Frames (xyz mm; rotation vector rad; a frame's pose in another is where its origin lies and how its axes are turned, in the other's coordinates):
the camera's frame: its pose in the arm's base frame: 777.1 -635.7 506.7 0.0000 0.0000 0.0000
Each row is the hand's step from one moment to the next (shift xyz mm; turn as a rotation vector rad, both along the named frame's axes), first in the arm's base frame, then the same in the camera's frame.
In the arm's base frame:
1: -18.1 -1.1 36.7 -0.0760 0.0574 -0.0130
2: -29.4 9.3 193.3 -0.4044 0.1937 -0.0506
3: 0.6 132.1 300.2 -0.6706 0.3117 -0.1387
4: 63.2 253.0 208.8 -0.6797 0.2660 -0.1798
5: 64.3 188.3 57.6 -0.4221 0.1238 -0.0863
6: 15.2 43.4 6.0 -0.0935 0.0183 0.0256
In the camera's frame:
1: -18.1 -1.1 36.7 -0.0760 0.0574 -0.0130
2: -29.4 9.3 193.3 -0.4044 0.1937 -0.0506
3: 0.6 132.1 300.2 -0.6706 0.3117 -0.1387
4: 63.2 253.0 208.8 -0.6797 0.2660 -0.1798
5: 64.3 188.3 57.6 -0.4221 0.1238 -0.0863
6: 15.2 43.4 6.0 -0.0935 0.0183 0.0256

